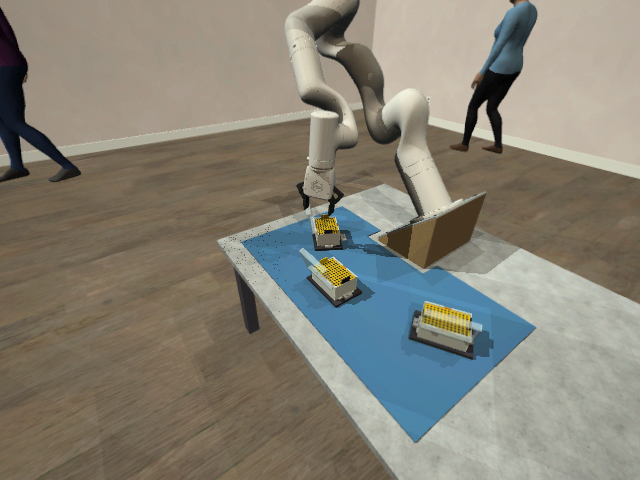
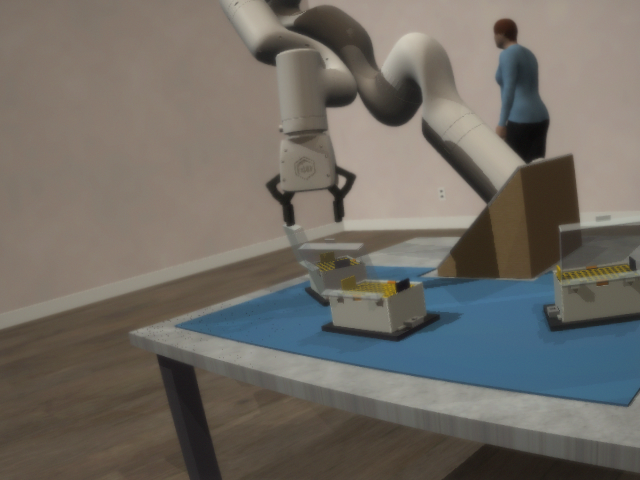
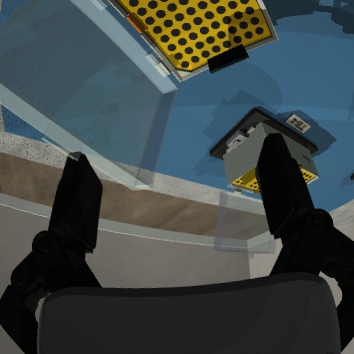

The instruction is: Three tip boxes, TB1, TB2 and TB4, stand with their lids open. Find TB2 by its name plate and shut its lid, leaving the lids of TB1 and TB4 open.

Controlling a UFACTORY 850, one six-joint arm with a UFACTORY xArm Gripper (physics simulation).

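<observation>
The far box has its clear lid open; its name plate is unreadable here. The middle box has its lid open, and a plate reading TB4 lies beside it. The right box is open too, its plate unreadable. My gripper is open and empty above the far box. Its left finger is close over that lid's raised edge; contact cannot be told.
The boxes stand on a blue mat on a grey table. A brown wedge-shaped block stands by the arm's base. The far box is near the table's far left end. People stand beyond the table.
</observation>
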